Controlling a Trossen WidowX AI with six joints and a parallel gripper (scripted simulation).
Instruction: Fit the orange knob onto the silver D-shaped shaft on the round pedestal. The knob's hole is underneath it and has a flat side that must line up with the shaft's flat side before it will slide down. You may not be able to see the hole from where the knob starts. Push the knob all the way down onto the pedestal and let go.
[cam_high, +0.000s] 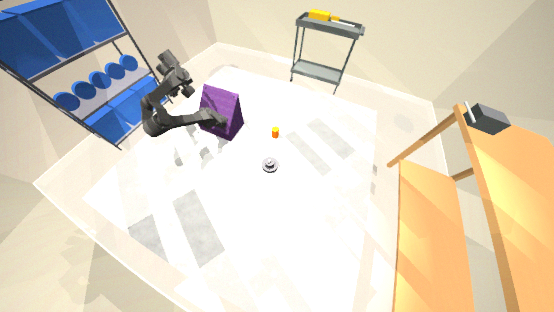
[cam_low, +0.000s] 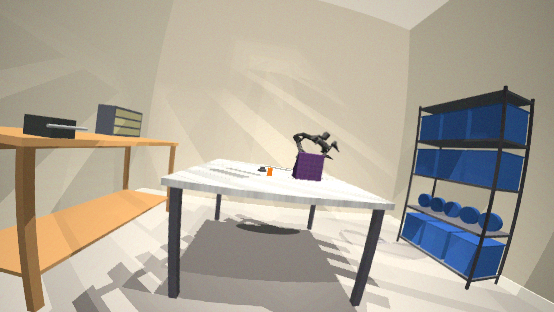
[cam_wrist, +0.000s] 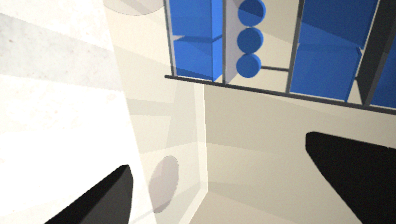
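Now: the orange knob 56 cm ahead of my gripper tip, 13 cm to the left of it and 19 cm below it. The rest, counted from my gripper tip: pedestal: 63 cm ahead, 5 cm to the right, 20 cm below.
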